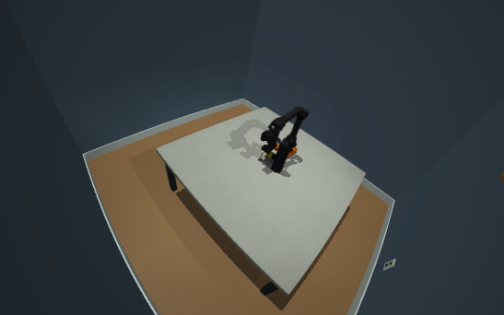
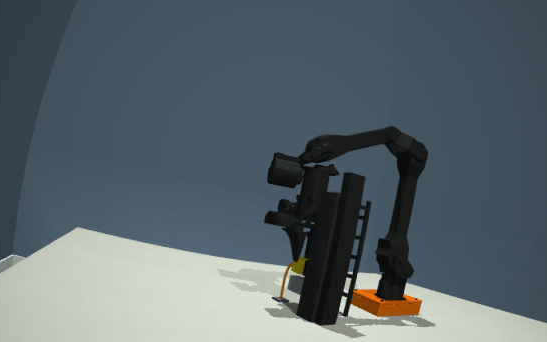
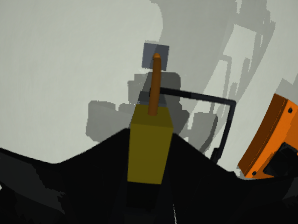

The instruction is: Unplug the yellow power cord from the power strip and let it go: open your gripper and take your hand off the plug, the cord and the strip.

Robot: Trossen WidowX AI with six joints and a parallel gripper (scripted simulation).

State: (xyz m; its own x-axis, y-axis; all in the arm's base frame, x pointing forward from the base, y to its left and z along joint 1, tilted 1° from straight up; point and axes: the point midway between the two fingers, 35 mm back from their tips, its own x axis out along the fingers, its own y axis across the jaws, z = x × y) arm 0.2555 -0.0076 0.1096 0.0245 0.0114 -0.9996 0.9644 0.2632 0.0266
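My gripper tip is 12 cm to the right of the tall black block, 4 cm below it and 3 cm past it. Also, from my gripper tip: yellow plug (3 cm to the left, 1 cm behind).
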